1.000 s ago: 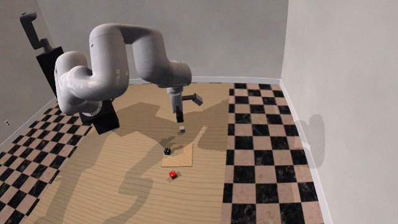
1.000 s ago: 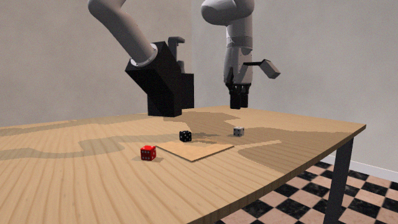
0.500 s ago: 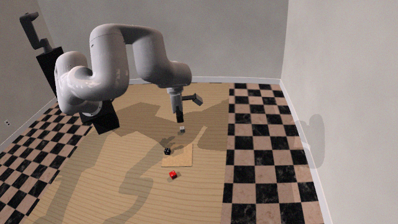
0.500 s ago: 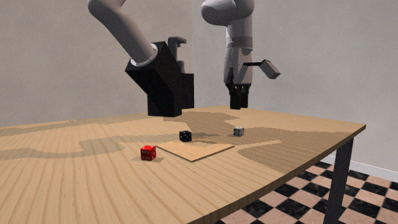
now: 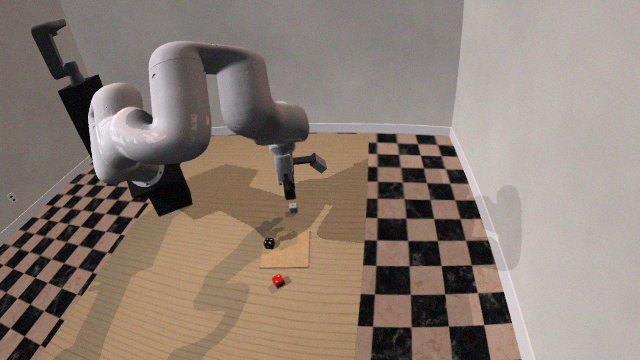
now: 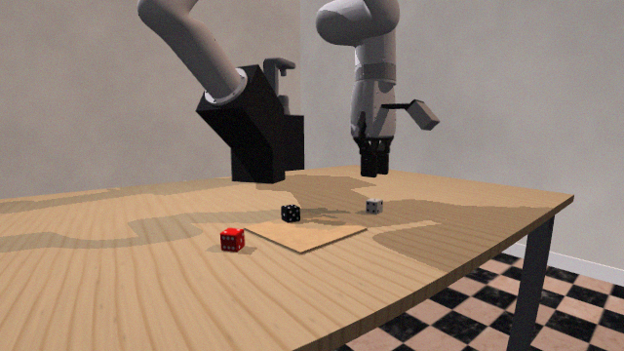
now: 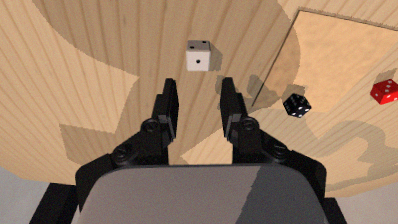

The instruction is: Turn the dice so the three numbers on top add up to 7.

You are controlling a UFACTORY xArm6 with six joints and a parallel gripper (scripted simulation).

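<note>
Right now the white die is 8 cm below my hand. From my hand the other things lie so: tan mat: 2 cm behind, 17 cm to the right, 9 cm below; red die: 3 cm behind, 29 cm to the right, 8 cm below; black die: 6 cm behind, 15 cm to the right, 8 cm below.
</note>
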